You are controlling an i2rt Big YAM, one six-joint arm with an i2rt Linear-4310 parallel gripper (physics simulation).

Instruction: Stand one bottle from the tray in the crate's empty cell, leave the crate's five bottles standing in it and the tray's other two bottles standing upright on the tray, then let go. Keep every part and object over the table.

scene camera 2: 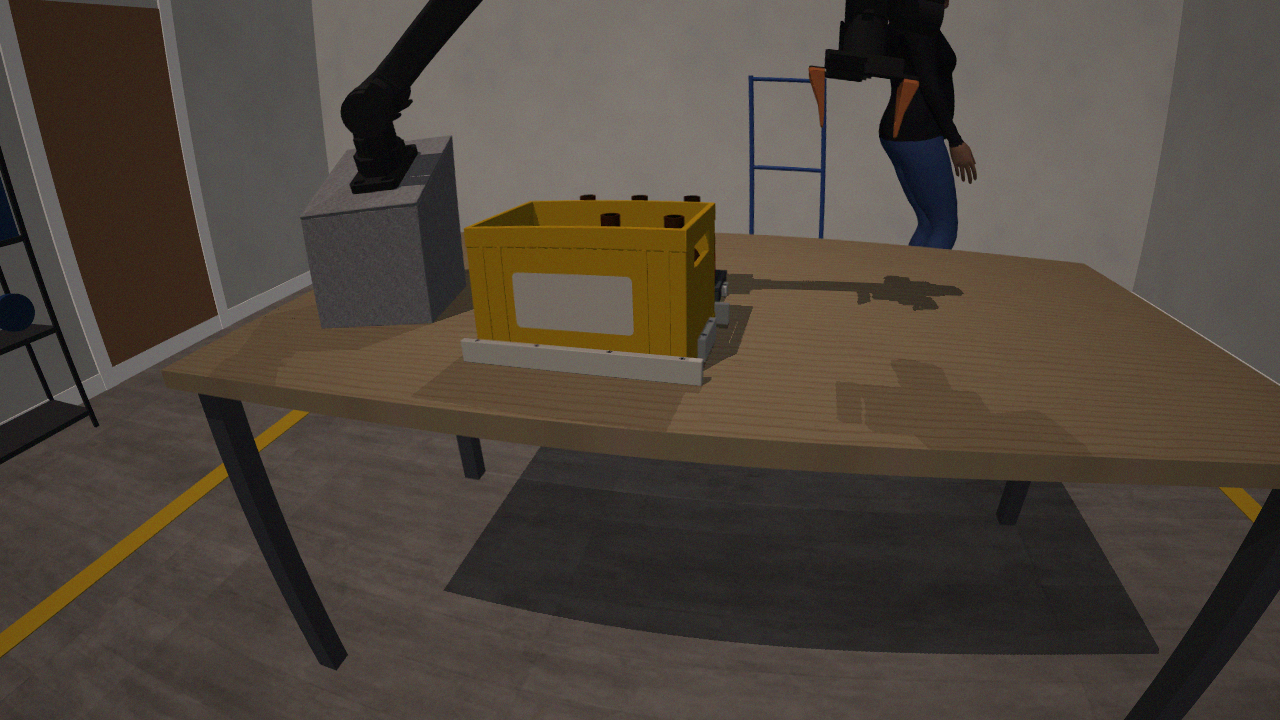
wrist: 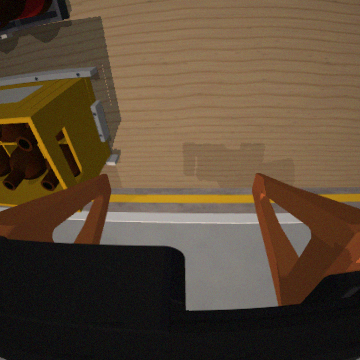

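Observation:
The yellow crate [scene camera 2: 666,300] [wrist: 65,102] stands upright on the table. Several dark bottle tops show at its rim in the scene view, including a near one [scene camera 2: 610,219] and a far one [scene camera 2: 691,198]. In the wrist view, brown bottles [wrist: 27,162] show inside at the left edge; the empty cell cannot be made out. The dark tray [scene camera 2: 721,279] [wrist: 63,9] is mostly hidden behind the crate in the scene view and cut off at the wrist view's top left corner, where dark and red bottle parts [wrist: 32,9] show. My gripper [scene camera 2: 859,131] [wrist: 181,181] is open and empty, high above the table, right of the crate.
Pale rails [scene camera 2: 581,360] [wrist: 50,78] run along the crate's base. The arm's grey pedestal [scene camera 2: 366,264] stands left of the crate. The wooden table [scene camera 2: 1029,358] [wrist: 225,75] extends to the right. A person [scene camera 2: 935,197] and a blue frame [scene camera 2: 751,161] are behind the table.

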